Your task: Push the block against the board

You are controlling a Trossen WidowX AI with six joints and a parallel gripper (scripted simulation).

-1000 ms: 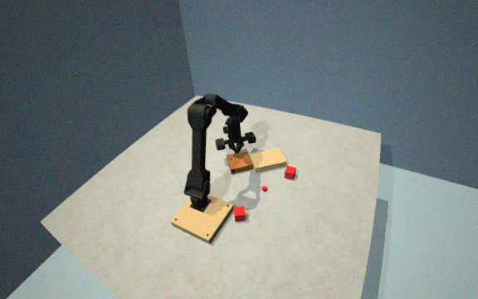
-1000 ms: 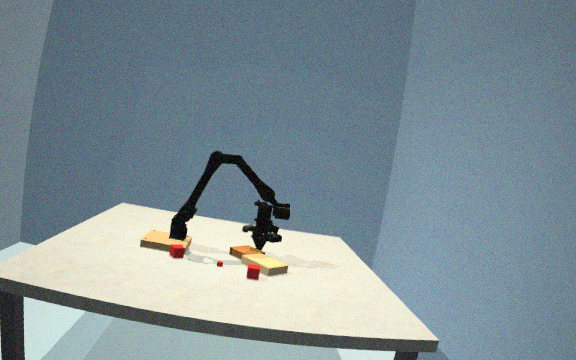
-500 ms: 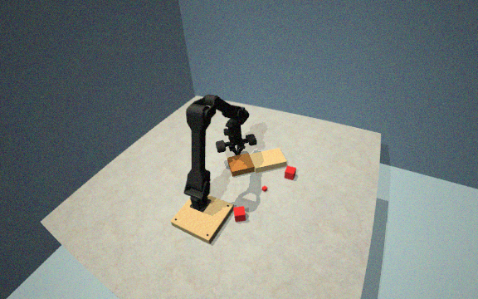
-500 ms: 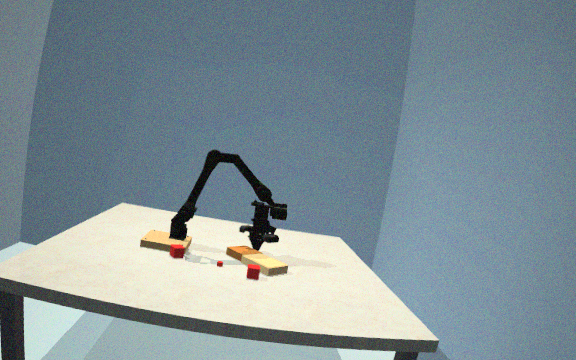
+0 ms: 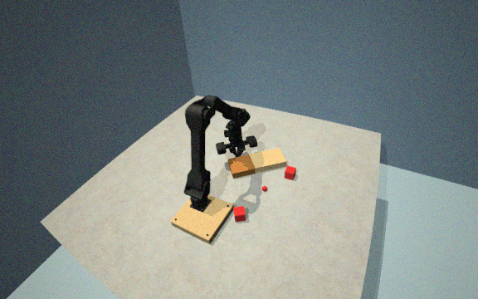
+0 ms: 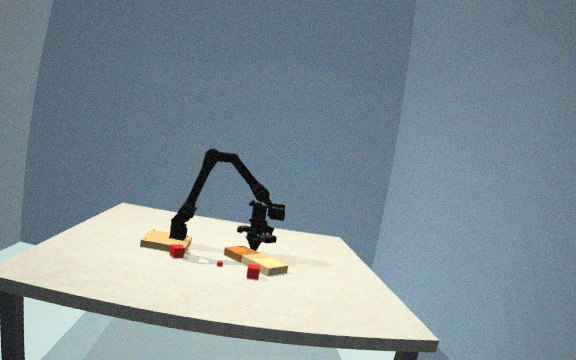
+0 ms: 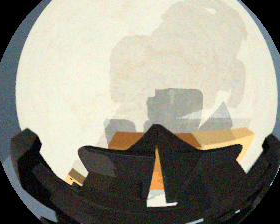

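The square block is 50 mm behind my gripper tip, 40 mm to the right of it and 10 mm above it. Also, from my gripper tip: board 40 mm ahead, 140 mm to the right, 10 mm above; then tiny red cube 130 mm behind, 190 mm to the right.
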